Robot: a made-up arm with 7 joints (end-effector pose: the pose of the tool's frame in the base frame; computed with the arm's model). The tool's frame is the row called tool. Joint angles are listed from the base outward.
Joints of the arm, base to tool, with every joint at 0 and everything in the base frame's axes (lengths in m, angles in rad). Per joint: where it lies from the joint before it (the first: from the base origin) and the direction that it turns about. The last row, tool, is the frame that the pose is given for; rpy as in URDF.
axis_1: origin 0.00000 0.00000 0.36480 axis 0 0 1
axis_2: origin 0.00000 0.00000 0.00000 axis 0 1 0
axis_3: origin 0.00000 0.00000 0.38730 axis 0 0 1
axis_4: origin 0.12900 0.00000 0.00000 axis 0 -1 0
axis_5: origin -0.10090 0.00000 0.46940 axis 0 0 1
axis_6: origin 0.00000 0.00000 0.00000 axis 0 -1 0
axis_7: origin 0.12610 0.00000 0.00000 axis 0 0 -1
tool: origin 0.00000 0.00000 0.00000 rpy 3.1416 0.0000 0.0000
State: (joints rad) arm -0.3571 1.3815 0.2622 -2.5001 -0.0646 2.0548 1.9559
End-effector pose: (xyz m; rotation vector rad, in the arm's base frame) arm 0.1746 0.1060 -0.2043 0.9086 -1.1847 -1.3946
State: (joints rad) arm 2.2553 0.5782 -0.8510 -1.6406 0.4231 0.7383 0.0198
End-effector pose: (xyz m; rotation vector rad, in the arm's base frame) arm -0.0013 0.7739 0.4082 1.6720 1.2098 -1.1655
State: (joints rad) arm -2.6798 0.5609 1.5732 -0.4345 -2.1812 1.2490 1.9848
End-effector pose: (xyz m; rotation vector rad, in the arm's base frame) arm -0.3700 -0.4799 1.1723 -1.4840 -1.4892 0.5690
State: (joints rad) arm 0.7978 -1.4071 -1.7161 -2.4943 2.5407 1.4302 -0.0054
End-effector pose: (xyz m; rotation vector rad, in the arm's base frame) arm 0.4148 -0.3979 0.2890 0.9614 0.1412 -0.0517
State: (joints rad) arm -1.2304 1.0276 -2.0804 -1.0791 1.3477 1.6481 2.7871
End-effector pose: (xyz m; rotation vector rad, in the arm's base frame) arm -0.3288 -0.6395 1.0169 2.4549 1.2793 -1.0440
